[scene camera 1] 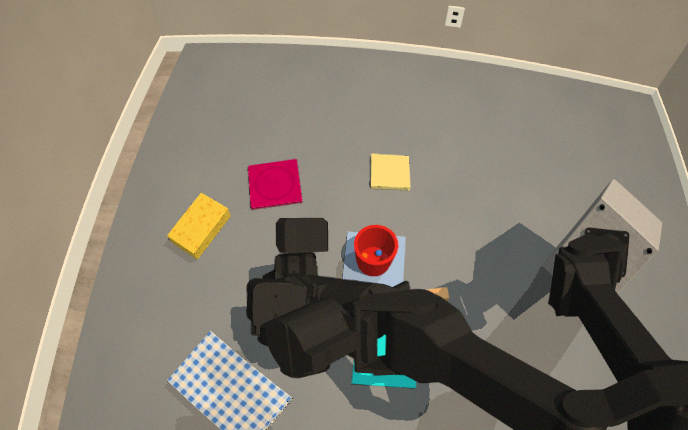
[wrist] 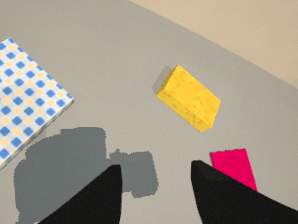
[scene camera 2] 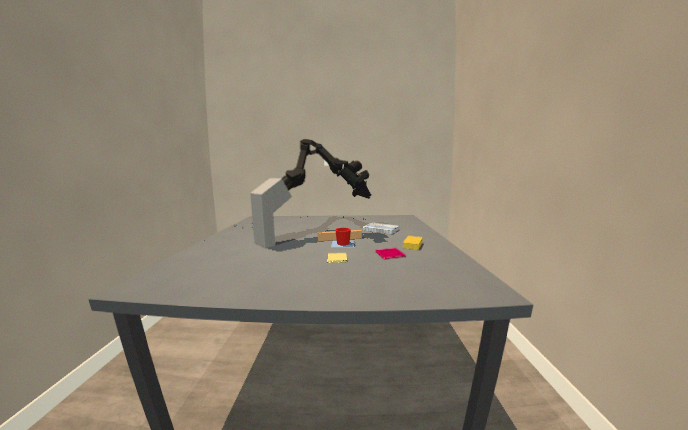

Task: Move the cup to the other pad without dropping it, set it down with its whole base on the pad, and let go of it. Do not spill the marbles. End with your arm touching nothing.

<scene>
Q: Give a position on a red cup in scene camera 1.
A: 371,238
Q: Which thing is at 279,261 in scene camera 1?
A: The gripper.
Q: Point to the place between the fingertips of the gripper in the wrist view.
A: At 156,171
</scene>
